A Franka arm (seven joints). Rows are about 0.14 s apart.
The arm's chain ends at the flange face. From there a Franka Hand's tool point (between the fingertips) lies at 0.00 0.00 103.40 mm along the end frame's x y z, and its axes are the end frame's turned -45 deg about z.
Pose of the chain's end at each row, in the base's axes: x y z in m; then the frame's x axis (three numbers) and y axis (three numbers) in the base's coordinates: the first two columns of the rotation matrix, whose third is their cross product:
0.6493 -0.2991 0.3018 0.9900 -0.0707 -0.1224 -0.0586 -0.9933 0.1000
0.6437 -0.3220 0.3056 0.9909 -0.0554 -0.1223 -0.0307 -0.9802 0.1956
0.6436 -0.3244 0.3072 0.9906 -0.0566 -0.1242 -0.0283 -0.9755 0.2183
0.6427 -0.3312 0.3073 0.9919 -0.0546 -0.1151 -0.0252 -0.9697 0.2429
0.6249 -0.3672 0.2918 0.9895 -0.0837 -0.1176 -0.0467 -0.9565 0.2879
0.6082 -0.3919 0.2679 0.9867 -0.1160 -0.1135 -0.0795 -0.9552 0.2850
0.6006 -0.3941 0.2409 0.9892 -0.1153 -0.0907 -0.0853 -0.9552 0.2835
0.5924 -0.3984 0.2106 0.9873 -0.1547 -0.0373 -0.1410 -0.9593 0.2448
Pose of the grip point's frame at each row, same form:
0.6360 -0.3086 0.1997 0.7415 0.6524 -0.1573 0.6586 -0.7524 -0.0158
0.6302 -0.3417 0.2050 0.7224 0.6539 -0.2248 0.6790 -0.7323 0.0518
0.6298 -0.3464 0.2071 0.7205 0.6498 -0.2422 0.6804 -0.7298 0.0665
0.6298 -0.3558 0.2077 0.7192 0.6471 -0.2531 0.6836 -0.7243 0.0904
0.6108 -0.3961 0.1935 0.7327 0.6172 -0.2867 0.6667 -0.7355 0.1204
0.5936 -0.4200 0.1695 0.7539 0.5934 -0.2818 0.6415 -0.7575 0.1213
0.5883 -0.4223 0.1422 0.7598 0.5939 -0.2646 0.6392 -0.7570 0.1363
0.5848 -0.4228 0.1104 0.7978 0.5689 -0.1995 0.5984 -0.7877 0.1467

